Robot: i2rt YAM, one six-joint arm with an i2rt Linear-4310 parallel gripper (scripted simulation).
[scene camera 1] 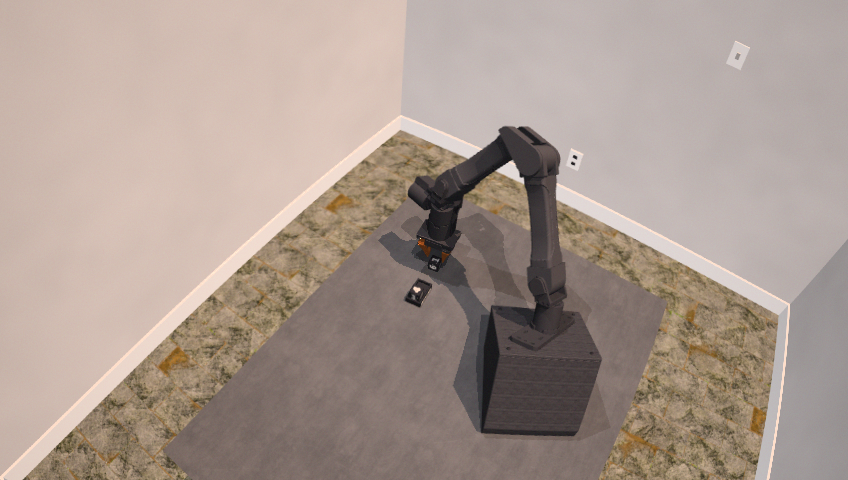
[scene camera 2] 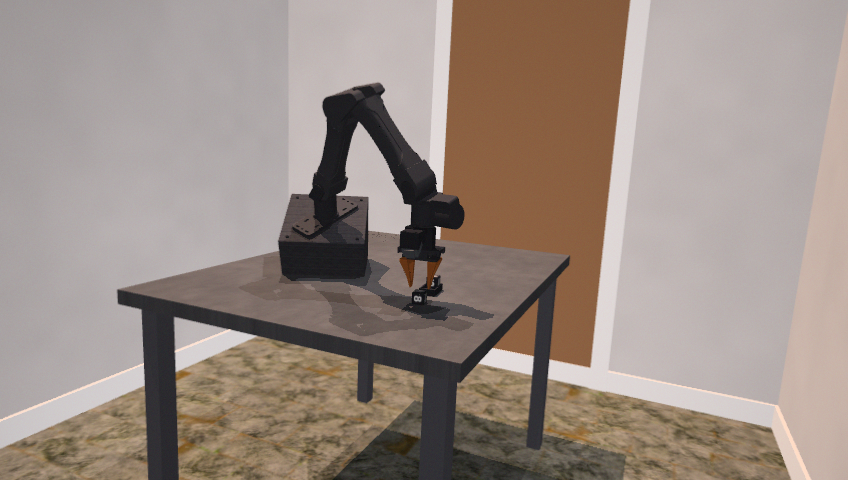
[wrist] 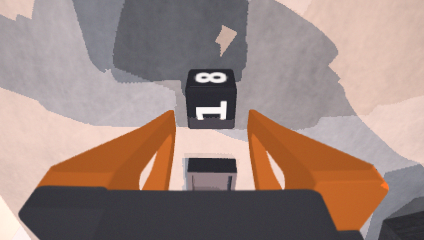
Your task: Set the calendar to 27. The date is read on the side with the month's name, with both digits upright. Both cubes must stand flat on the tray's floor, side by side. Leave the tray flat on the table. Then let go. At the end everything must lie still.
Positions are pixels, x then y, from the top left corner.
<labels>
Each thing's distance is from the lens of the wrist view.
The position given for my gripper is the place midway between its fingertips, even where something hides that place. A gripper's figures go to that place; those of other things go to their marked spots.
my gripper point(wrist: 211, 119): 13 cm
black digit cube point(wrist: 211, 94): 13 cm
black tray point(wrist: 209, 173): 20 cm
The marked spots on the black digit cube and the black tray are 8 cm apart.
</labels>
